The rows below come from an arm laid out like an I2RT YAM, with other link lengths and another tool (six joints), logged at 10 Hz.
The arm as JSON. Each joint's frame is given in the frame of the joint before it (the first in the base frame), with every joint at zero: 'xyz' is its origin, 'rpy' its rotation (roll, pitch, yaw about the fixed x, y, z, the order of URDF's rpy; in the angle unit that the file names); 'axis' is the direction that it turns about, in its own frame. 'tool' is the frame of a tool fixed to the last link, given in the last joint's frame.
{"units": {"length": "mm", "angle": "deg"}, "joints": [
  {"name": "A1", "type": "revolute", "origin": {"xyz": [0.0, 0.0, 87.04], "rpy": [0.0, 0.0, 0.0]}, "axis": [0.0, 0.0, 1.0]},
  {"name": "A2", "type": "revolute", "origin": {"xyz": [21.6, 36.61, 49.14], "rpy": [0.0, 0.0, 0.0]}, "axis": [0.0, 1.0, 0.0]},
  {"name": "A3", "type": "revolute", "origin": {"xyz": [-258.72, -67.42, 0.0], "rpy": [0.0, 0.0, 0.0]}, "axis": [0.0, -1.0, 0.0]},
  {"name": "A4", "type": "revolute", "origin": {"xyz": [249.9, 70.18, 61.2], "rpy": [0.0, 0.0, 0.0]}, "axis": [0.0, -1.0, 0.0]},
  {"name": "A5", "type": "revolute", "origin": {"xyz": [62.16, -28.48, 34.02], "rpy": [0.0, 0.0, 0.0]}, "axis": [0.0, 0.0, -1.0]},
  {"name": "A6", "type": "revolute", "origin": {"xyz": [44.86, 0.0, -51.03], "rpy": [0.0, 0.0, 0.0]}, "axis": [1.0, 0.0, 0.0]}
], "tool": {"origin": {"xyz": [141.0, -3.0, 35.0], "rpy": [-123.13, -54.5, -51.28]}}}
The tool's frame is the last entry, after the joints.
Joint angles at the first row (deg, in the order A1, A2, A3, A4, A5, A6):
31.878, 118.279, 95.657, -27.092, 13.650, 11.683
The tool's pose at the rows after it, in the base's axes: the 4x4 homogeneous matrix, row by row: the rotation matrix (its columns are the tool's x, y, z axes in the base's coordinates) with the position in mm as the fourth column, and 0 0 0 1 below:
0.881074 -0.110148 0.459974 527.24; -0.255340 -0.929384 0.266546 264.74; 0.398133 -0.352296 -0.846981 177.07; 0 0 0 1
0.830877 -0.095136 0.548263 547.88; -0.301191 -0.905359 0.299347 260.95; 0.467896 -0.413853 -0.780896 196.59; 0 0 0 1
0.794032 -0.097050 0.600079 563.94; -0.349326 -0.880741 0.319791 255.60; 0.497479 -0.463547 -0.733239 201.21; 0 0 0 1
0.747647 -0.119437 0.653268 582.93; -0.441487 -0.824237 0.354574 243.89; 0.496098 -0.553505 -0.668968 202.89; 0 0 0 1
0.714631 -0.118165 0.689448 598.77; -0.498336 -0.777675 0.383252 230.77; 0.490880 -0.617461 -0.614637 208.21; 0 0 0 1
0.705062 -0.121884 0.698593 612.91; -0.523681 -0.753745 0.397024 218.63; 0.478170 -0.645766 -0.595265 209.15; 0 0 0 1
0.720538 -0.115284 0.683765 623.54; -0.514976 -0.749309 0.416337 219.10; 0.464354 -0.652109 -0.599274 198.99; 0 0 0 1
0.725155 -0.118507 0.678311 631.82; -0.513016 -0.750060 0.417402 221.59; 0.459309 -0.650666 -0.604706 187.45; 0 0 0 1
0.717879 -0.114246 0.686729 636.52; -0.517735 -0.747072 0.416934 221.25; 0.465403 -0.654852 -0.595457 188.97; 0 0 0 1
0.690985 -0.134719 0.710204 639.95; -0.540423 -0.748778 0.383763 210.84; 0.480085 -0.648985 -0.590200 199.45; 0 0 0 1
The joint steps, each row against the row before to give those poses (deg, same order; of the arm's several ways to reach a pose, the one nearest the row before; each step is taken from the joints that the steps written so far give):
-0.786, 0.022, -0.022, 7.979, 1.027, -0.590
-1.247, 0.481, -0.001, 7.016, 0.240, 0.021
-1.114, 1.443, 0.001, 5.355, 0.000, 1.115
-1.705, 1.966, 0.020, 6.055, -0.524, 4.087
-2.011, 1.269, 0.440, 4.195, -1.574, 2.404
-1.967, 1.639, 2.075, 0.591, -1.880, 1.049
-0.918, 2.665, 2.491, -0.219, -2.164, -0.043
-0.153, 2.733, 2.275, 0.043, -0.306, 0.000
-0.153, 0.895, 1.221, 0.351, 0.088, 0.000
-0.393, -0.350, 1.203, -1.050, 2.011, -0.044

